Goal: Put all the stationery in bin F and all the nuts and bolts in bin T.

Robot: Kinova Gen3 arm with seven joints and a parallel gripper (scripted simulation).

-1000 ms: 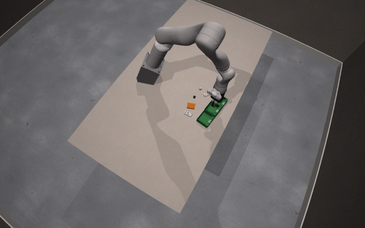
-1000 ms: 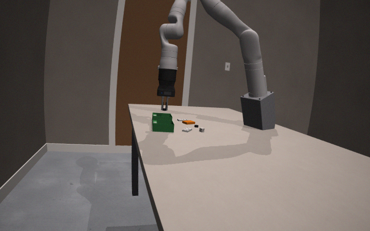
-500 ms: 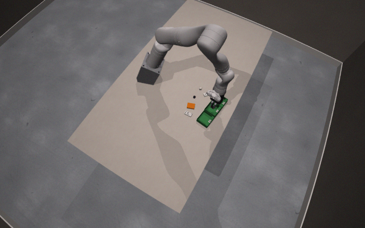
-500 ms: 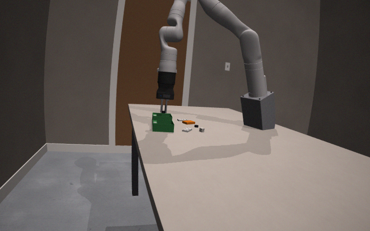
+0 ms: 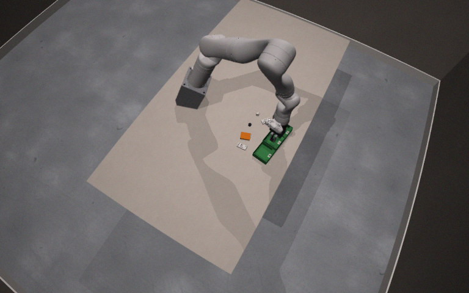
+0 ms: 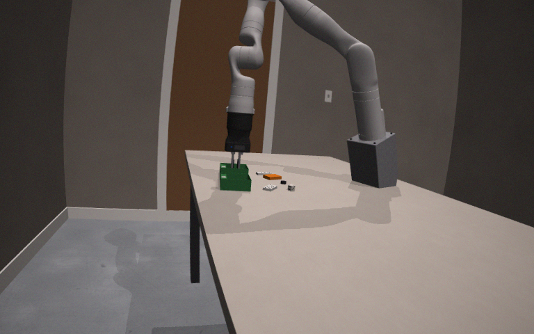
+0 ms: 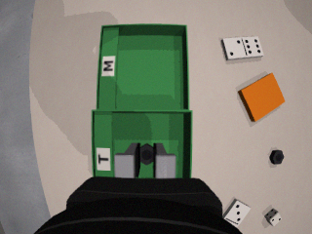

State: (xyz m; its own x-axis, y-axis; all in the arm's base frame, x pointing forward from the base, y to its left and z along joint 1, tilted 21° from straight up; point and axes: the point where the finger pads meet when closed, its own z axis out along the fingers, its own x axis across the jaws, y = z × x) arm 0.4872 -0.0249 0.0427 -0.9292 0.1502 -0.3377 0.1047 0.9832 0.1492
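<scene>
Right now my hand is 30 mm above the green three-compartment bin. From my hand the other things lie so: orange flat block (140 mm behind, 40 mm to the right, 40 mm below); die (150 mm behind, 110 mm to the left, 40 mm below).
</scene>
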